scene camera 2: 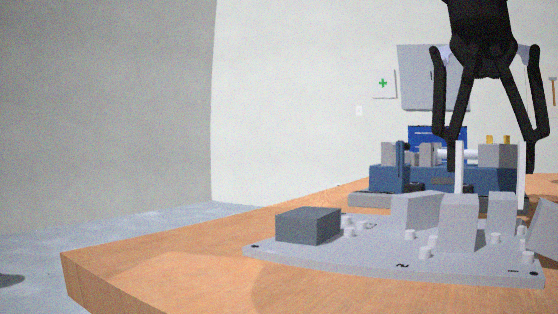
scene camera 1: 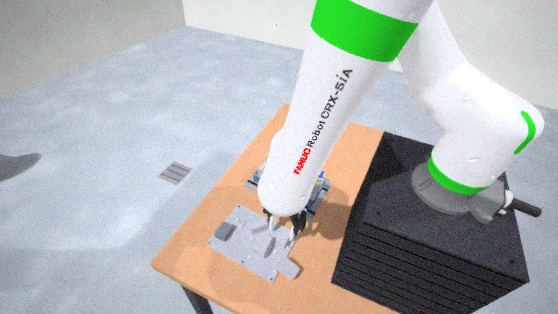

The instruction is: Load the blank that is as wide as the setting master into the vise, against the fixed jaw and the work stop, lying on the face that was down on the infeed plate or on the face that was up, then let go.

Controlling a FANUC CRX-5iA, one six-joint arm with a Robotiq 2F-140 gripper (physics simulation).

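Places are measured from the arm's base along level axes (x right, y ahead, z up), in metres.
Where they show: gripper, fingertip midpoint: (scene camera 2: 488,206) (scene camera 1: 282,231); arm's base at its link origin: (scene camera 1: 442,188).
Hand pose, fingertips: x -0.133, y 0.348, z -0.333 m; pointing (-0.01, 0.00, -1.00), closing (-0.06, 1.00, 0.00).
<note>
Each offset is from my fingertips to the top centre of the thing. "pt": to the spot under its first point. Level surfaces: height alone.
The infeed plate @(dy +0.073, dx -0.066, dz -0.021 m) (scene camera 1: 235,252) (scene camera 2: 320,259) bears a dark grey block @(dy +0.169, dx -0.105, dz +0.004 m) (scene camera 1: 225,230) (scene camera 2: 307,226), possibly the setting master, and light grey blanks: an angled rear one @(dy +0.081, dx -0.026, dz +0.015 m) (scene camera 2: 417,211), a front upright one @(dy +0.024, dx -0.079, dz +0.020 m) (scene camera 1: 270,247) (scene camera 2: 457,225) and a right rear one @(dy -0.017, dx -0.015, dz +0.015 m) (scene camera 2: 501,217). A tilted grey piece @(dy -0.079, dx -0.098, dz +0.024 m) (scene camera 1: 289,269) (scene camera 2: 547,229) is at the plate's right. My gripper (scene camera 1: 283,230) (scene camera 2: 490,198) is open and empty, pointing down, low over the plate; in scene camera 2 its white fingertips appear either side of the right rear blank, the left tip's end hidden. The blue vise (scene camera 1: 320,192) (scene camera 2: 390,178) stands behind, partly covered by the arm.
Small white pegs @(pt dy +0.073, dx -0.080, dz -0.016 m) (scene camera 2: 410,234) stand up from the plate among the blanks. The vise's grey jaw @(pt dy +0.120, dx +0.147, dz +0.049 m) (scene camera 2: 427,154) and its end block with yellow pins @(dy -0.002, dx +0.201, dz +0.067 m) (scene camera 2: 497,156) rise behind the gripper. A black pedestal (scene camera 1: 425,245) under the arm borders the wooden table @(dz -0.029 m) (scene camera 1: 200,267) (scene camera 2: 165,270).
</note>
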